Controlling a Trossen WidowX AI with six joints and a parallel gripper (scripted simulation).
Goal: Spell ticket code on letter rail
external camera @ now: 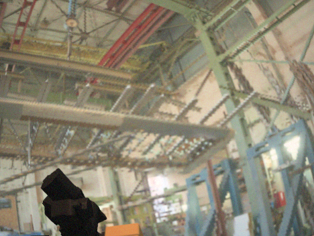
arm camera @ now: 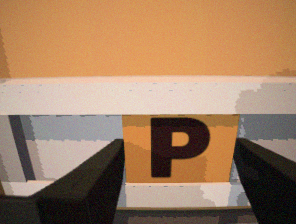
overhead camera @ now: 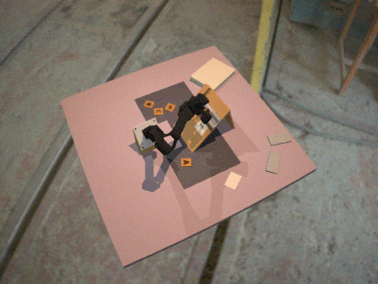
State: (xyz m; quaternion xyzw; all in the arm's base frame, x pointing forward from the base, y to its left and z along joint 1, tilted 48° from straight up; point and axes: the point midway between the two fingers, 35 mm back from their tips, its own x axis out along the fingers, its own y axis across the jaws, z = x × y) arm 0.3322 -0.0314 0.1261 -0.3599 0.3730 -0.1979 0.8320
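Right now the white ticket is 70 mm below my gripper tip, 60 mm behind it and 30 mm to the right of it. Round my gripper tip: orange tile: right at my gripper tip; cream slab: 370 mm to the left, 340 mm ahead, 160 mm below.
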